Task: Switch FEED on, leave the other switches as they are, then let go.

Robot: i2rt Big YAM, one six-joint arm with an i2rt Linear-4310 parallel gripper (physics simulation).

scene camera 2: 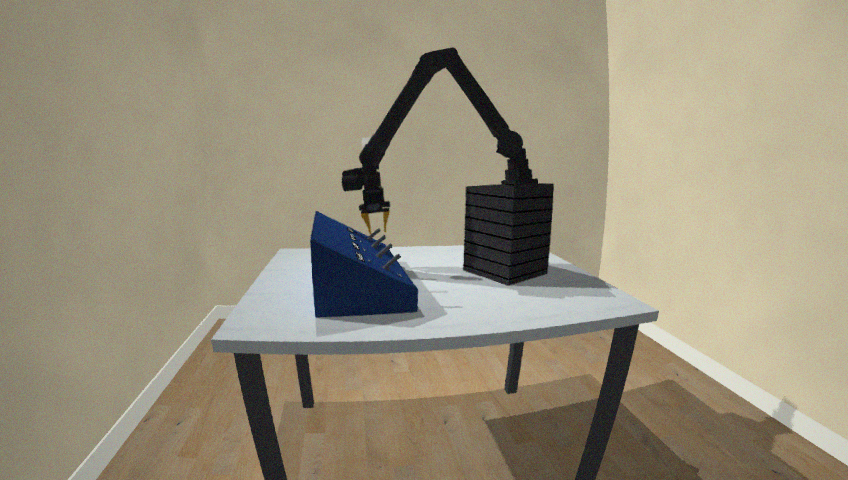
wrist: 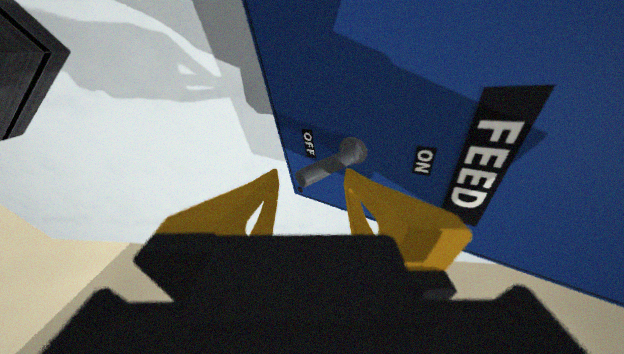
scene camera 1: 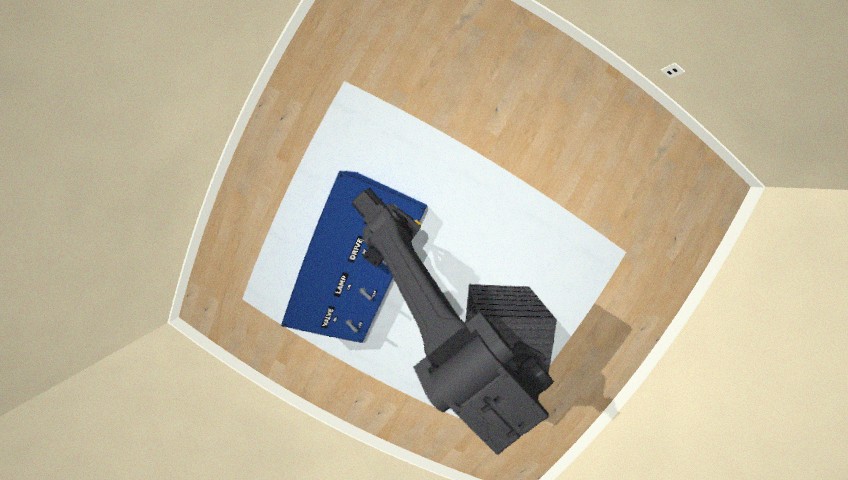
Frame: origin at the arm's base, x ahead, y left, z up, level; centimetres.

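Seen in the pictures: gripper, fingertip midpoint: (scene camera 2: 377, 232) (wrist: 311, 176); arm's base, origin of the base link: (scene camera 2: 519, 184) (scene camera 1: 518, 365).
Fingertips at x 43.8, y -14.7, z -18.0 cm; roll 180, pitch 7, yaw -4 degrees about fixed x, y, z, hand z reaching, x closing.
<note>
Pixels of each thing's top centre, then the offset from my fingertips to it. "pt": a spot on its surface instead. Level surfaces: height alone.
- FEED switch, surface spot: (wrist: 325, 167) pt dx +1.1, dy +1.1, dz +0.6 cm
- OFF label, surface spot: (wrist: 308, 143) pt dx -0.6, dy +0.7, dz -3.8 cm
- FEED label, middle of its top: (wrist: 485, 175) dx +9.3, dy +1.5, dz +1.9 cm
- LAMP switch, middle of its top: (scene camera 1: 365, 297) dx -0.8, dy +24.7, dz +1.7 cm
- VALVE switch, middle of its top: (scene camera 1: 351, 329) dx -1.7, dy +36.7, dz +1.7 cm
- DRIVE label, middle of its top: (scene camera 1: 355, 249) dx +8.4, dy +13.4, dz +1.9 cm
- white table, its level: dz -11.4 cm
The FEED switch (wrist: 325, 167) is a grey lever on the sloped face of a blue panel box (scene camera 1: 321, 255) (scene camera 2: 363, 291) (wrist: 425, 65). In the wrist view its tip leans to the side of the OFF label (wrist: 308, 143), away from the ON label (wrist: 424, 161) and the FEED label (wrist: 487, 160). My gripper (wrist: 311, 176) (scene camera 2: 377, 231) is partly open with yellow fingers and holds nothing. It points down above the panel, its fingertips close to the lever; in the wrist view the lever's tip shows between and just beyond them. In scene camera 1 the arm hides the FEED switch.
The LAMP switch (scene camera 1: 367, 293) and VALVE switch (scene camera 1: 352, 325) stand on the same panel; the DRIVE label (scene camera 1: 355, 249) shows beside the arm. A black ribbed pedestal (scene camera 1: 511, 303) (scene camera 2: 505, 231) carries the arm on the white table (scene camera 1: 476, 196) (scene camera 2: 535, 315).
</note>
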